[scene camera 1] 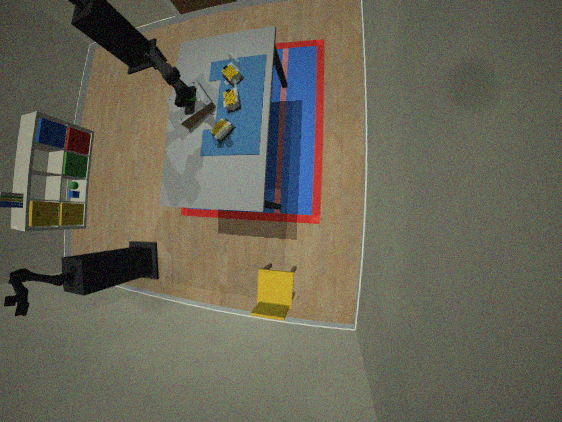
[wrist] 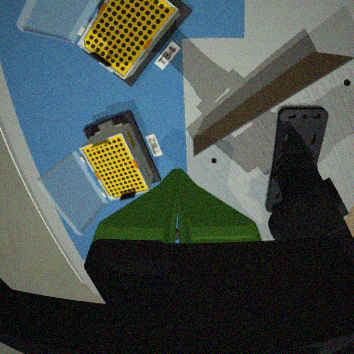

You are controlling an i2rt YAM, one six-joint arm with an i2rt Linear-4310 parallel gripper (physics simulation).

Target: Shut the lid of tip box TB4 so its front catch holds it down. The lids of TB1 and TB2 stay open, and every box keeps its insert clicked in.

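Places are measured from the arm's base along level axes (x right, y ahead, z up), in metres.
Pixels of known places: gripper, fingertip midpoint: (scene camera 1: 196,100) (wrist: 176,177); arm's base, link origin: (scene camera 1: 190,102) (wrist: 292,165).
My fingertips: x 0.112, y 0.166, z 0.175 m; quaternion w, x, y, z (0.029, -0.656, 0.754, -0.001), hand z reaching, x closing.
Observation:
Ahead of a thing's pixels: the offset from my fingertips to its middle. "pt": to the spot under its first point. Level surfaces: height alone.
Tip box TB4 {pt dx +0.169, dy +0.127, dz -0.119 m} (scene camera 1: 222,129) (wrist: 131,36) stands at the upper left of the wrist view, with its yellow insert in it. Its clear lid {pt dx +0.141, dy +0.139, dz -0.169 m} (wrist: 57,19) is open and leans out to the left. A second tip box {dx -0.104, dy +0.135, dz -0.197 m} (scene camera 1: 231,99) (wrist: 117,167) also has its yellow insert and an open clear lid {pt dx -0.118, dy +0.205, dz -0.162 m} (wrist: 74,192); its label is too blurred to read surely. A third tip box {dx -0.313, dy +0.130, dz -0.197 m} (scene camera 1: 231,74) stands at the other end of the row in the scene view; its name cannot be read. My gripper (scene camera 1: 191,98) (wrist: 176,177) is shut and empty, its green fingertips above the table, apart from the boxes.
A brown upright board (scene camera 1: 198,116) (wrist: 270,92) stands between the boxes and the arm's black base plate (wrist: 301,117). The boxes stand on a blue mat {dz -0.261 m} (scene camera 1: 245,142) (wrist: 165,105) on the grey table {dz -0.265 m} (scene camera 1: 230,185). A shelf unit (scene camera 1: 20,175) and a yellow chair (scene camera 1: 275,289) stand off the table.

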